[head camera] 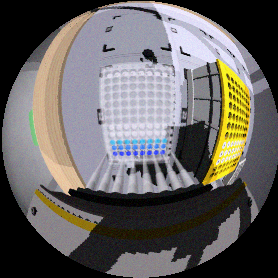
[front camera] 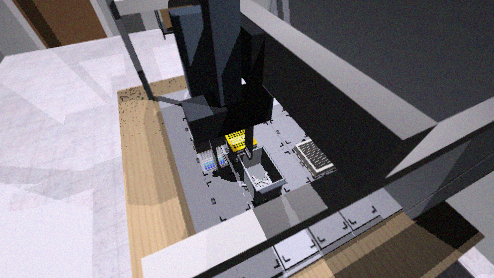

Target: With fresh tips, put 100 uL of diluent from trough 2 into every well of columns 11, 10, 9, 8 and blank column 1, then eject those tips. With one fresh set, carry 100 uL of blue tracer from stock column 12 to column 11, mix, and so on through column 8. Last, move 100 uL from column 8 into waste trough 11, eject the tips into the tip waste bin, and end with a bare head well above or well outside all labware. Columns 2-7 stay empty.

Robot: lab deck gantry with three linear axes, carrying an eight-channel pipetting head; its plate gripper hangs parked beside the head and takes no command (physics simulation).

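The pipetting head (front camera: 227, 112) hangs over the clear well plate (front camera: 215, 164) (head camera: 137, 95). Pale tips (head camera: 150, 175) point from the head to the plate's near edge; whether their ends are inside wells is unclear. In the head view, the nearest well row is dark blue (head camera: 142, 153), the second is blue (head camera: 142, 148) and the third is light cyan (head camera: 142, 142); the other rows look pale. The parked plate gripper (front camera: 232, 148) shows two dark fingers, wide apart and empty. The yellow tip rack (front camera: 245, 148) (head camera: 223, 95) holds some white-ringed tips among dark holes. The grey waste bin (front camera: 271, 188) contains loose white tips.
A white-framed box with dark slots (front camera: 315, 159) stands right of the bin. A pale and dark compartmented holder (head camera: 204, 92) lies between plate and rack. A wooden border (front camera: 145, 160) (head camera: 49, 110) runs along the left side. The gantry's dark beam (front camera: 325, 100) crosses the right side.
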